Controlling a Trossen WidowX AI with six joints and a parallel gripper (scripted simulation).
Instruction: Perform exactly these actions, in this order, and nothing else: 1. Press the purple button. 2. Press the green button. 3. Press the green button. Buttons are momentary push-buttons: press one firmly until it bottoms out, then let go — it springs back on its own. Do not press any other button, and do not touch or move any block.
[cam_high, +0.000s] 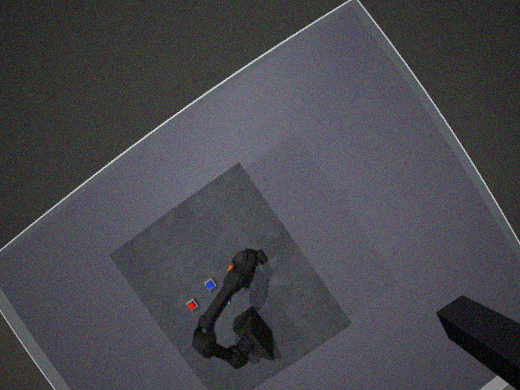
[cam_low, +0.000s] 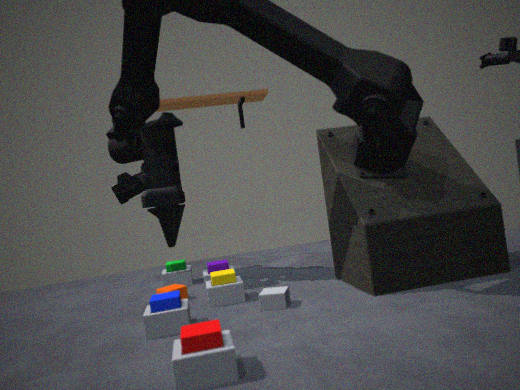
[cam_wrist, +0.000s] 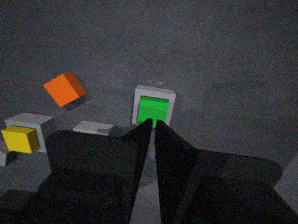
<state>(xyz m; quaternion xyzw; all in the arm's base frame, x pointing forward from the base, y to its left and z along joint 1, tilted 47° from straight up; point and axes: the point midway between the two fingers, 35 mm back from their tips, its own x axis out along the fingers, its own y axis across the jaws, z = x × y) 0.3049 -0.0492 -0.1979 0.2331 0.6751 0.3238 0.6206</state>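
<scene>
My gripper tip is 3 cm above the green button. Also, from my gripper tip: yellow button 9 cm behind, 17 cm to the left, 3 cm below; purple button 8 cm behind, 7 cm to the left, 3 cm below; orange block 1 cm behind, 12 cm to the left, 6 cm below.
</scene>
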